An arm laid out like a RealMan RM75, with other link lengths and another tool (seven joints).
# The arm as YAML. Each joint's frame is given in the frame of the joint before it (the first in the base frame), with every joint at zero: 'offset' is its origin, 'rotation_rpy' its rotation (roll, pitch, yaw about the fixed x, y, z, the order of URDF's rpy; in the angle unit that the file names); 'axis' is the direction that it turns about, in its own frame. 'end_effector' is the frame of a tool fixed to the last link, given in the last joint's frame.
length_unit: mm
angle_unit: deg
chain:
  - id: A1
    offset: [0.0, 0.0, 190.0]
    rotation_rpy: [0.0, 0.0, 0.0]
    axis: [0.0, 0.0, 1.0]
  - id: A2
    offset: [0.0, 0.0, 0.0]
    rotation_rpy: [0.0, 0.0, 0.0]
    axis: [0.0, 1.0, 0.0]
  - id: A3
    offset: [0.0, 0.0, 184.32]
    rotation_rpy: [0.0, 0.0, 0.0]
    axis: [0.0, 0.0, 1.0]
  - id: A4
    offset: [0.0, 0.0, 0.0]
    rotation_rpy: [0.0, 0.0, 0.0]
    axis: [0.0, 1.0, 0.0]
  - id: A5
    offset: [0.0, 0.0, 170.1]
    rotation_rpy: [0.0, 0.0, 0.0]
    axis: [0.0, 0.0, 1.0]
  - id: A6
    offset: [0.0, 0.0, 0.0]
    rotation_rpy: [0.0, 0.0, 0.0]
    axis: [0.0, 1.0, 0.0]
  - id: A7
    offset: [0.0, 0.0, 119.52]
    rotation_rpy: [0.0, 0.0, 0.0]
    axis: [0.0, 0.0, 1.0]
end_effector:
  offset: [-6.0, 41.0, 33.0]
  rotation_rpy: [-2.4, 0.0, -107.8]
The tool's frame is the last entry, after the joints.
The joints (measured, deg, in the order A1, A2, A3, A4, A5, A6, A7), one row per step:
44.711 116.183 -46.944 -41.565 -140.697 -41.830 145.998
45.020 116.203 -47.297 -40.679 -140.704 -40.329 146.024
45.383 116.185 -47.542 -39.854 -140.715 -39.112 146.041
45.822 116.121 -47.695 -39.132 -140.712 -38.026 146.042
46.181 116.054 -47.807 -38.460 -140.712 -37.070 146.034
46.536 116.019 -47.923 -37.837 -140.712 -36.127 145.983
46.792 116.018 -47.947 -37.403 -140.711 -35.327 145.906
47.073 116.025 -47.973 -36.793 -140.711 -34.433 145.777
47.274 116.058 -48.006 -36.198 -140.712 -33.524 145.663
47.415 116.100 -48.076 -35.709 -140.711 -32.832 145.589
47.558 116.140 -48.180 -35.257 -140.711 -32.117 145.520
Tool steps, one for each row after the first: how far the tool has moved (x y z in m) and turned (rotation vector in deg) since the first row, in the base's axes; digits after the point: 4 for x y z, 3 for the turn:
0.0006 0.0018 -0.0014 0.577 -0.394 -0.083
0.0007 0.0034 -0.0025 1.017 -0.702 -0.123
0.0002 0.0053 -0.0030 1.497 -0.974 -0.052
0.0000 0.0069 -0.0034 1.913 -1.213 -0.046
-0.0003 0.0084 -0.0039 2.315 -1.476 0.015
-0.0005 0.0097 -0.0040 2.740 -1.680 0.070
-0.0004 0.0108 -0.0046 3.108 -1.914 0.068
0.0003 0.0117 -0.0053 3.478 -2.138 -0.009
0.0008 0.0122 -0.0063 3.697 -2.311 -0.091
0.0013 0.0127 -0.0071 3.946 -2.521 -0.131

